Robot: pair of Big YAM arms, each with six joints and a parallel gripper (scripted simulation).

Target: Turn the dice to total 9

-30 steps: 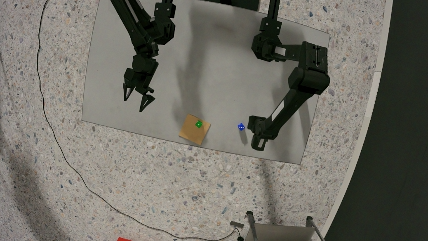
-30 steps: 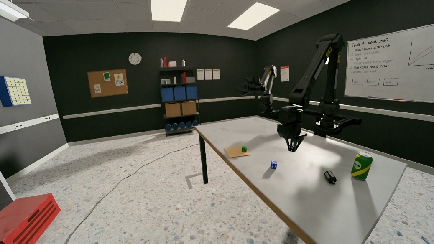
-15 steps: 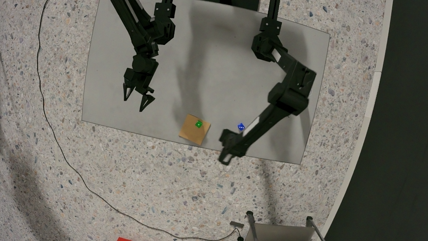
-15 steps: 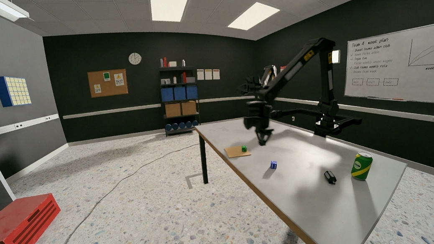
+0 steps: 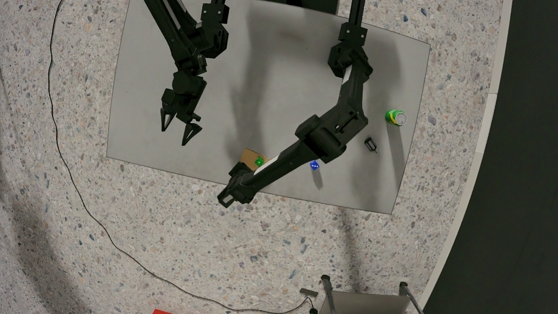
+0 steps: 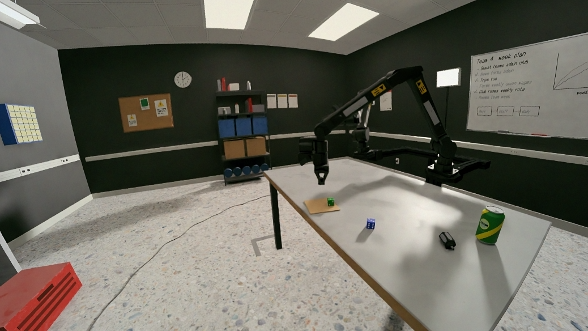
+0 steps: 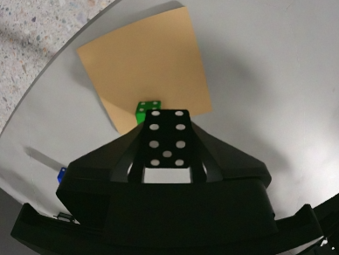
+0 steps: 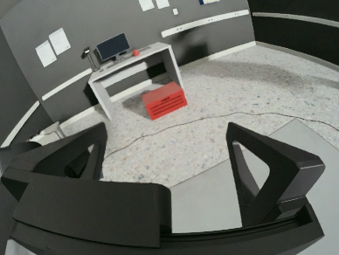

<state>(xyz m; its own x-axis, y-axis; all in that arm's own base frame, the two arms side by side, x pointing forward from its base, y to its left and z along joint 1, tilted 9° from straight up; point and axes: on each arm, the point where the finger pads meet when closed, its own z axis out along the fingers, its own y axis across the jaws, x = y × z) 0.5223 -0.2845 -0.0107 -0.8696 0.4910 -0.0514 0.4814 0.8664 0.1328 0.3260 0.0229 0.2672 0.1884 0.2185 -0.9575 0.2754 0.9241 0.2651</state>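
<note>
The brown square mat is 2 cm ahead of my left hand, 2 cm to the left of it and 11 cm below it. Also, from my left hand: black die 1 cm above; blue die 5 cm behind, 28 cm to the left, 10 cm below; green die 2 cm behind, 4 cm to the left, 9 cm below.
</note>
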